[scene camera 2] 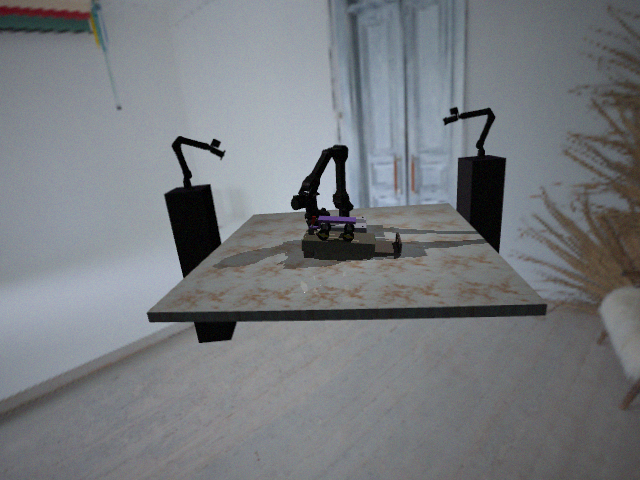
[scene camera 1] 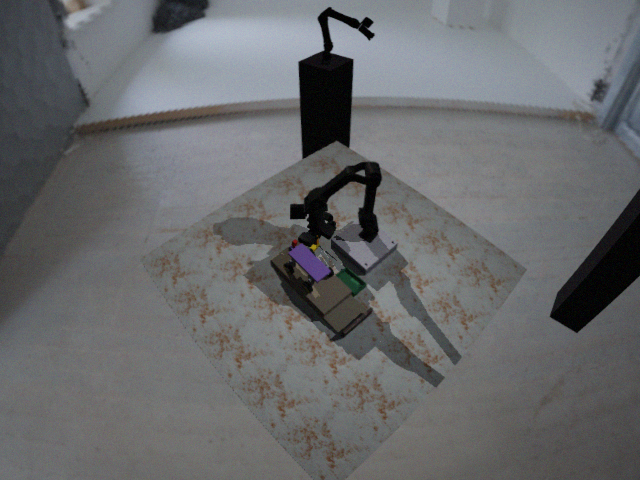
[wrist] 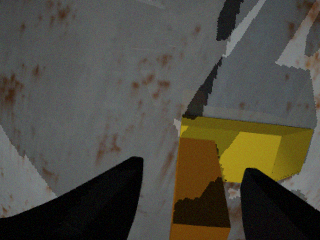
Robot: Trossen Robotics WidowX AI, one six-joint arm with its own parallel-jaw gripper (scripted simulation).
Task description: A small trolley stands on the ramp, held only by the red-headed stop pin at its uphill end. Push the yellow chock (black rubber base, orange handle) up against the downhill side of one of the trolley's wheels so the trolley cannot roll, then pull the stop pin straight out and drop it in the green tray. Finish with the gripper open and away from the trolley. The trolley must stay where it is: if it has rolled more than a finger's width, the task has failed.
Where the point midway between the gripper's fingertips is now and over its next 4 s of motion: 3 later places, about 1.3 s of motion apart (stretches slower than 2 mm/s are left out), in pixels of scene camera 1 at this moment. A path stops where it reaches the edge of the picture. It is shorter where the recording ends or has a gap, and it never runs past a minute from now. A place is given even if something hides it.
The gripper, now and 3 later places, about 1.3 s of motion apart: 316, 241; 316, 225; 321, 226; 339, 252
